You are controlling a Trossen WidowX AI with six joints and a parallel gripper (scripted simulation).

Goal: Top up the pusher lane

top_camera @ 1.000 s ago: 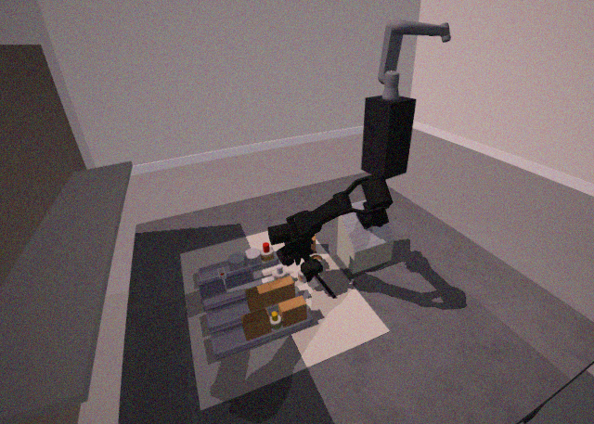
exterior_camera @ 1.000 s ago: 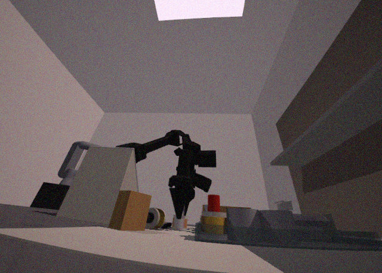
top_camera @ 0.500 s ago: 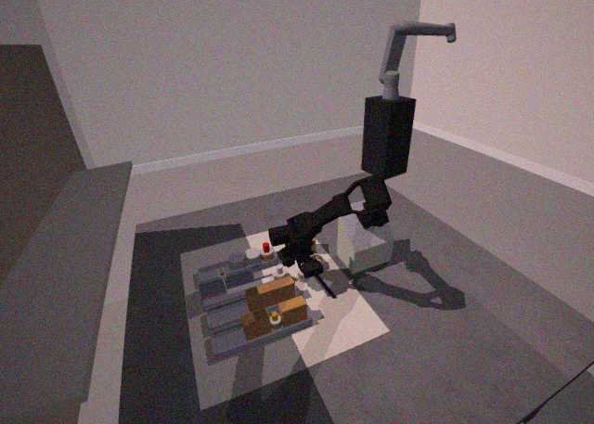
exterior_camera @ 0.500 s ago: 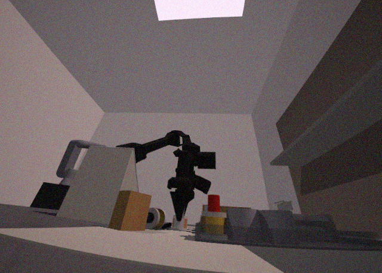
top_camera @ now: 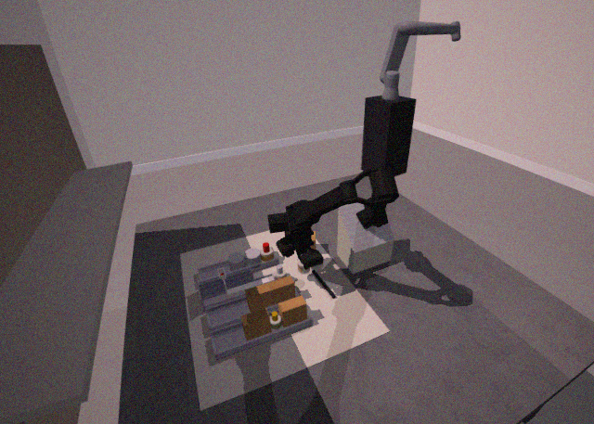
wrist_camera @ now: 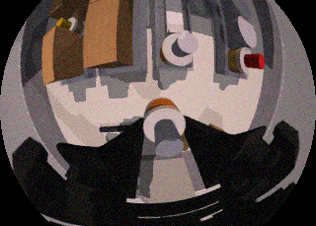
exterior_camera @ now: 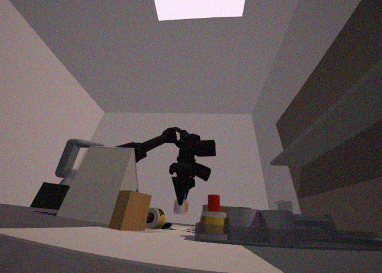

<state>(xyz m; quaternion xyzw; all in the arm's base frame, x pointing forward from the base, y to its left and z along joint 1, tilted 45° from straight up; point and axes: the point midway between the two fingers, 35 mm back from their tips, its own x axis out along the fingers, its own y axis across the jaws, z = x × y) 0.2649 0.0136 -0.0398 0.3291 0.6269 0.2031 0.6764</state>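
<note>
Right now my gripper tip is 4 cm past the black rod, 6 cm to the right of it and 6 cm above it. The rest, counted from my gripper tip: grey pusher lane (22 cm ahead, 8 cm to the right, 4 cm below).
</note>
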